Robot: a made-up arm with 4 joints. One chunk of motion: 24 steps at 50 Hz.
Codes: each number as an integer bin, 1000 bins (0 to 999) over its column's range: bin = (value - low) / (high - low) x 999, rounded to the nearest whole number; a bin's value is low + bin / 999 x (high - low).
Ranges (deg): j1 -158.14..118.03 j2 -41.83..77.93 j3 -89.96..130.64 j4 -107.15..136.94
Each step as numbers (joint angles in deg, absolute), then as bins.
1 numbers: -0.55 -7.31 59.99 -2.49
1 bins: 570 288 679 428
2 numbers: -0.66 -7.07 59.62 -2.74
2 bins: 570 290 677 427
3 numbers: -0.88 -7.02 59.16 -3.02
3 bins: 569 290 675 426
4 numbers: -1.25 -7.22 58.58 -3.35
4 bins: 568 289 673 425
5 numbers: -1.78 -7.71 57.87 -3.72
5 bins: 566 285 669 423
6 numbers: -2.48 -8.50 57.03 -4.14
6 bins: 563 278 666 422
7 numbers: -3.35 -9.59 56.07 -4.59
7 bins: 560 269 661 420
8 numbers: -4.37 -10.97 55.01 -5.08
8 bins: 556 257 657 418
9 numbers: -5.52 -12.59 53.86 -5.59
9 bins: 552 244 651 416
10 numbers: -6.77 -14.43 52.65 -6.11
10 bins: 548 229 646 414
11 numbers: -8.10 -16.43 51.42 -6.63
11 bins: 543 212 640 411
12 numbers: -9.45 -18.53 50.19 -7.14
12 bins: 538 194 635 409
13 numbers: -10.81 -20.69 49.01 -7.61
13 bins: 533 176 629 407
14 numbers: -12.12 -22.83 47.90 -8.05
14 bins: 528 158 624 406
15 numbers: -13.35 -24.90 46.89 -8.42
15 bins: 524 141 620 404
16 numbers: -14.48 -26.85 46.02 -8.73
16 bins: 520 125 616 403
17 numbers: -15.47 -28.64 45.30 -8.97
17 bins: 516 110 613 402
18 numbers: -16.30 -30.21 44.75 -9.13
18 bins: 513 97 610 401
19 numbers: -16.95 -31.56 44.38 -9.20
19 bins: 511 86 608 401
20 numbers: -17.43 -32.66 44.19 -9.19
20 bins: 509 76 608 401
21 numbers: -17.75 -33.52 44.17 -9.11
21 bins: 508 69 607 401
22 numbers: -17.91 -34.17 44.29 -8.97
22 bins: 507 64 608 402
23 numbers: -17.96 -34.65 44.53 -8.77
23 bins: 507 60 609 403
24 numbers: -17.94 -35.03 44.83 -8.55
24 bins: 507 57 610 404
